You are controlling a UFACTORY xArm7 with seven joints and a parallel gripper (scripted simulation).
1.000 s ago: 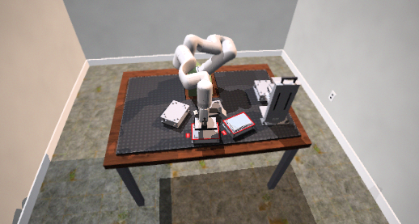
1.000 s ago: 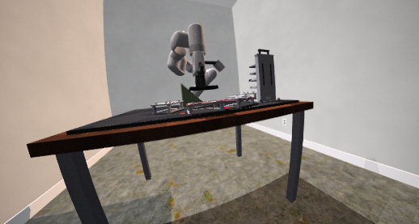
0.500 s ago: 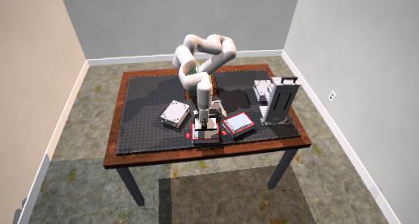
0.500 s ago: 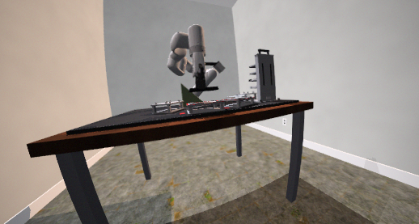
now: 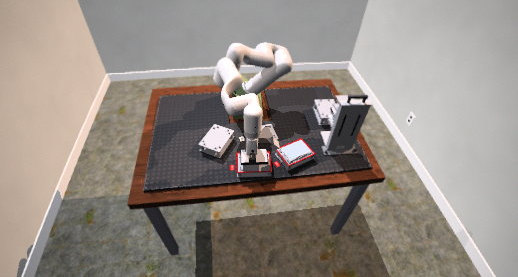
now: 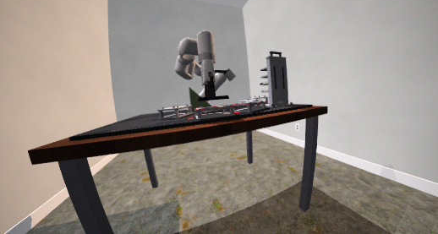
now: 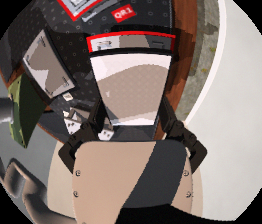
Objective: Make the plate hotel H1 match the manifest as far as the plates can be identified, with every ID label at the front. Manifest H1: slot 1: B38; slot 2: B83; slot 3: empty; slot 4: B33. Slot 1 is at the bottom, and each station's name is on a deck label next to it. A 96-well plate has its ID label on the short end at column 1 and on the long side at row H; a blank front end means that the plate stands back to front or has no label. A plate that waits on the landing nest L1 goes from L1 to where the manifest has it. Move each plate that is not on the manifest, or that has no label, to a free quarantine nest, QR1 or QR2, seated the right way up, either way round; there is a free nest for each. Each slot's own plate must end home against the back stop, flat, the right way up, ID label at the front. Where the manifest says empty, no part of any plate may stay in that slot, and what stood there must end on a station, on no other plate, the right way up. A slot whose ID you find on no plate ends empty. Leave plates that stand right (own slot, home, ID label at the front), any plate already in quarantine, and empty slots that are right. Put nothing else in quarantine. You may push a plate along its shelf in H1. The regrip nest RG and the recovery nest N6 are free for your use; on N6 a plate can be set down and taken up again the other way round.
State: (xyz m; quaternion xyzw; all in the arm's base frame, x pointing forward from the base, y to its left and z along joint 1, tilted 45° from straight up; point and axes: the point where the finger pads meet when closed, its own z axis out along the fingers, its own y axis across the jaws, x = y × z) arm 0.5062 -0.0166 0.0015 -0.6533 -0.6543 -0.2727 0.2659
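My hand is 130 mm to the right of the QR1 deck label, 90 mm above it and 10 mm past it. From my hand the other things lie so: H1 deck label (570 mm to the left, 240 mm behind, 90 mm below); then plate (10 mm to the left, 10 mm below).
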